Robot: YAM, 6 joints.
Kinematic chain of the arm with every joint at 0, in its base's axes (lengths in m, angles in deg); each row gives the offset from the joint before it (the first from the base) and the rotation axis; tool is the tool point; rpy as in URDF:
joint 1: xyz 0 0 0.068 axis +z
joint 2: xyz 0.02 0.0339 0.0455 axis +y
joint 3: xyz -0.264 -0.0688 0 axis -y
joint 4: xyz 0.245 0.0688 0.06 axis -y
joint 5: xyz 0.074 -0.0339 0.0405 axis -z
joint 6: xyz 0.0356 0 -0.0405 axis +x
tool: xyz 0 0 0 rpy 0 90 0
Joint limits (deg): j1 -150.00..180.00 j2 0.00..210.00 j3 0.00..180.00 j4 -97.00..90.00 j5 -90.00..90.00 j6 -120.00..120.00
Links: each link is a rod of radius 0.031 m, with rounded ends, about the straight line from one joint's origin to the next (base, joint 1, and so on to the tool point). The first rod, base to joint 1, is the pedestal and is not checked.
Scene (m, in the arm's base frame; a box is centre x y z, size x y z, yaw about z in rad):
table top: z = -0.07
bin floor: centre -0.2 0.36 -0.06 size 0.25 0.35 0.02 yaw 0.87
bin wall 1: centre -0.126 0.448 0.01 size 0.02 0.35 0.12 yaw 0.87
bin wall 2: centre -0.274 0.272 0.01 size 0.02 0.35 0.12 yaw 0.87
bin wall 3: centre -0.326 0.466 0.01 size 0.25 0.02 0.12 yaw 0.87
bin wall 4: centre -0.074 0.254 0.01 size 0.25 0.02 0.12 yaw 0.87
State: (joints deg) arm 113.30 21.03 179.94 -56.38 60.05 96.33
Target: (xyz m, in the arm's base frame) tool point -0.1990 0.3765 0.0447
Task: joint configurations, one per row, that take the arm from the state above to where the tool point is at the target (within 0.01 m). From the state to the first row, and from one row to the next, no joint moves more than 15 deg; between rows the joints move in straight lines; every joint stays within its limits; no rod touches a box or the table.
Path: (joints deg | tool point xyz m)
1: 114.22 34.71 170.98 -56.81 59.04 96.33 | 0.1914 -0.3510 0.4806
2: 115.14 48.40 162.03 -57.24 58.04 96.33 | 0.1365 -0.2199 0.5886
3: 116.06 62.08 153.07 -57.67 57.03 96.33 | 0.0663 -0.0676 0.6420
4: 116.98 75.76 144.11 -58.10 56.03 96.33 | -0.0109 0.0865 0.6359
5: 117.90 89.44 135.15 -58.53 55.02 96.33 | -0.0854 0.2236 0.5738
6: 118.82 103.13 126.20 -58.96 54.02 96.33 | -0.1477 0.3282 0.4662
7: 119.74 116.81 117.24 -59.39 53.01 96.33 | -0.1900 0.3899 0.3292
8: 120.66 130.49 108.28 -59.82 52.01 96.33 | -0.2075 0.4050 0.1822
9: 121.58 144.18 99.33 -60.25 51.00 96.33 | -0.1990 0.3765 0.0447

